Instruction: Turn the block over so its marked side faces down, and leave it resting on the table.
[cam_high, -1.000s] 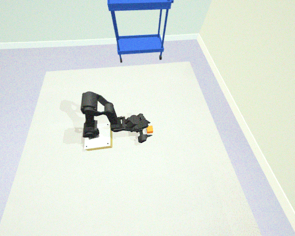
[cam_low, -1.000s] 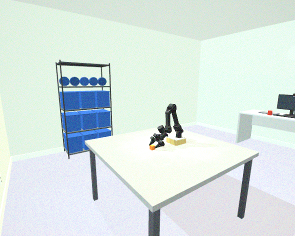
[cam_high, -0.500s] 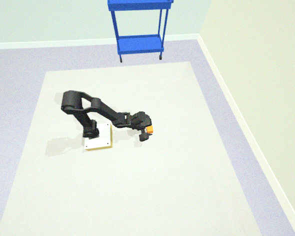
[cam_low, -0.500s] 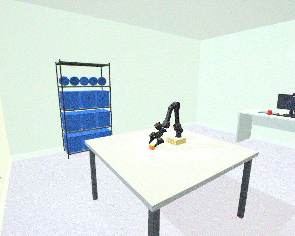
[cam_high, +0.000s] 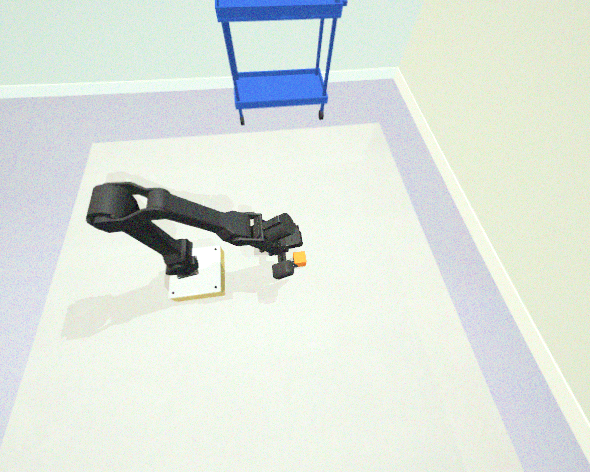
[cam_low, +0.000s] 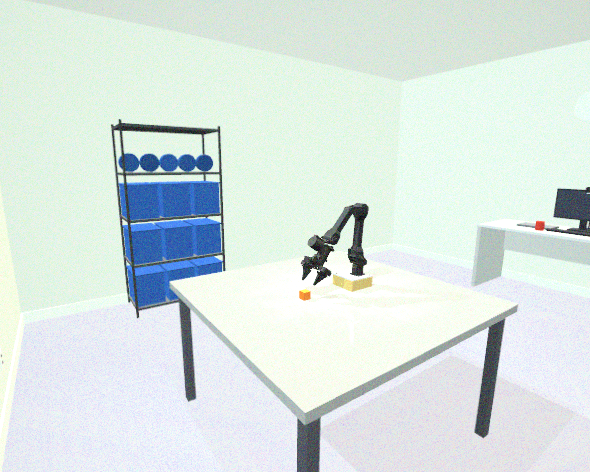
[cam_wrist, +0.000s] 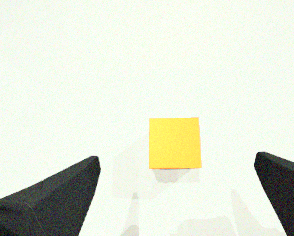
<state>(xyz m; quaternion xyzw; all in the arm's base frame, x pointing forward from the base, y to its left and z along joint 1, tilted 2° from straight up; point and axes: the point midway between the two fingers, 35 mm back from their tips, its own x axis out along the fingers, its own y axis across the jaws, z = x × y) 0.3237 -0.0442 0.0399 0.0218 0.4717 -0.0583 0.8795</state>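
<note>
Right now the orange block is 1 cm ahead of my gripper tip and 6 cm below it.
</note>
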